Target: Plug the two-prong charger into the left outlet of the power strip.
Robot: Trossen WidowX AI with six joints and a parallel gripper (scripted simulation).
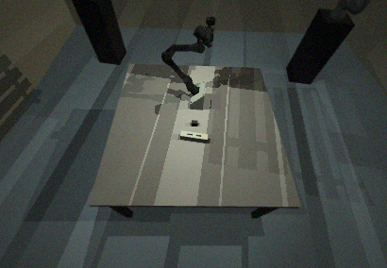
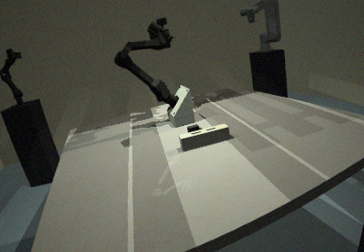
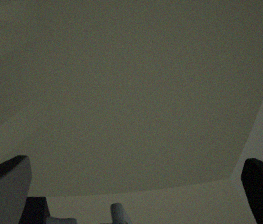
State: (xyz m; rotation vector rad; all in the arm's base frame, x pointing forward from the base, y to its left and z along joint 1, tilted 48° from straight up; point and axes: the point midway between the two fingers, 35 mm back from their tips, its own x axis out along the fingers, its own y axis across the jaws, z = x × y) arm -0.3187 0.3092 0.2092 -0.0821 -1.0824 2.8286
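Right now my gripper tip is 58 cm short of the blocky charger, 1 cm to the left of it and 49 cm above it.
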